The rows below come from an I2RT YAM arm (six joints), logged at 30 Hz.
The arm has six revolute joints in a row. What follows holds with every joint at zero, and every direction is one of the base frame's.
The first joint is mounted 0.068 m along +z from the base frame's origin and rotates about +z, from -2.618 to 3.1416 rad.
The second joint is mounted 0.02 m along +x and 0.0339 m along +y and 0.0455 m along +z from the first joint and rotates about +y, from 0 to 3.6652 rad.
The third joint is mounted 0.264 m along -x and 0.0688 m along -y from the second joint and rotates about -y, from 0 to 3.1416 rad.
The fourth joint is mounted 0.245 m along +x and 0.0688 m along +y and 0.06 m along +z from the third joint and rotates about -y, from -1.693 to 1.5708 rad.
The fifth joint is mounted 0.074 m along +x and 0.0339 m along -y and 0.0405 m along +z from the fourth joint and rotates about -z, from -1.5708 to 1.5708 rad.
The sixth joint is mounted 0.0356 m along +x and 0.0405 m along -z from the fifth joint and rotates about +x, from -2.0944 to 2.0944 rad.
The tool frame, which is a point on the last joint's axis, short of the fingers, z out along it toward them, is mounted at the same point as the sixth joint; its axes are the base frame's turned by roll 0, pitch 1.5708 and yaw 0 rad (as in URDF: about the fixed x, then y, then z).
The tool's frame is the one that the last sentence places.
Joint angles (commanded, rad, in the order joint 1, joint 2, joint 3, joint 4, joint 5, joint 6), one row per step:
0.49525, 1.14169, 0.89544, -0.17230, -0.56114, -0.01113
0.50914, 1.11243, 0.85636, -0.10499, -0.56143, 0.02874
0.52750, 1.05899, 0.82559, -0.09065, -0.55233, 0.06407
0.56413, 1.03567, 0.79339, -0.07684, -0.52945, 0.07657
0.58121, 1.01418, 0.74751, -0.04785, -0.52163, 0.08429
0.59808, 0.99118, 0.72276, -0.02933, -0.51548, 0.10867
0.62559, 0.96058, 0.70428, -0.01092, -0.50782, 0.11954
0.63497, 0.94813, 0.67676, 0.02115, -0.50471, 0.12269
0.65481, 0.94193, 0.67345, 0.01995, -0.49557, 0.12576
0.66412, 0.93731, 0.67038, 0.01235, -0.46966, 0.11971
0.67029, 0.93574, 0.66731, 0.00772, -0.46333, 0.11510
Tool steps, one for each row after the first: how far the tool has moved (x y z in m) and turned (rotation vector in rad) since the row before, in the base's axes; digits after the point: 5 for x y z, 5 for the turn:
-0.00609, 0.00071, -0.00025, 0.04492, -0.01670, 0.00133
-0.01196, -0.00191, 0.00272, 0.03097, -0.00344, -0.00029
-0.00884, 0.00408, -0.00496, 0.00173, 0.00281, 0.01154
-0.00621, 0.00048, -0.00868, 0.00368, 0.00151, 0.00757
-0.00604, 0.00040, -0.00206, 0.01785, 0.00630, 0.00462
-0.00840, 0.00138, 0.00157, 0.02018, -0.01663, 0.01751
-0.00312, 0.00017, -0.00399, 0.01063, -0.01140, 0.00567
-0.00360, 0.00238, -0.00010, 0.00041, 0.00004, 0.01032
-0.00144, 0.00043, -0.00105, -0.01119, -0.00457, -0.01445
-0.00111, 0.00058, -0.00128, -0.00690, -0.00028, 0.00110

